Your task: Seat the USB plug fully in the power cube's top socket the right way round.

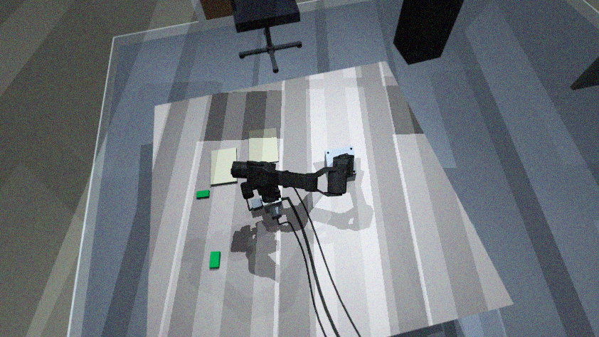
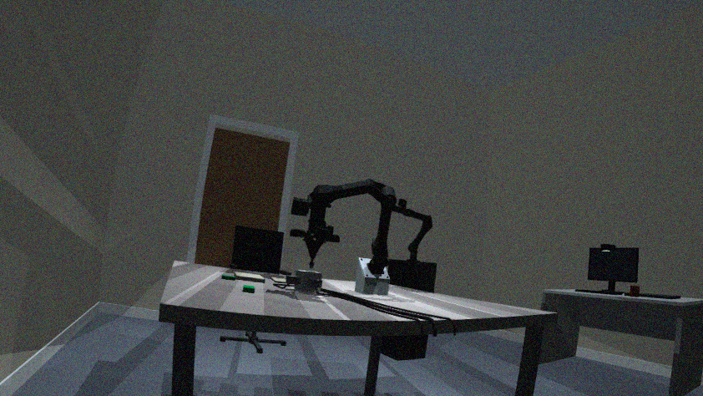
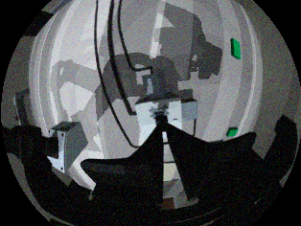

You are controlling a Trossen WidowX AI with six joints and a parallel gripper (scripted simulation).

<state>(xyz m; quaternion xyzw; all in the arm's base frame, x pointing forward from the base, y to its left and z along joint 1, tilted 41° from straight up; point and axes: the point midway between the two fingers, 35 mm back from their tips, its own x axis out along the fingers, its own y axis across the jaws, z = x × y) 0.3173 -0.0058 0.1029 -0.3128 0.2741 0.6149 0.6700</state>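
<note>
Right now my gripper tip is 20 mm above the dark USB plug.
</note>
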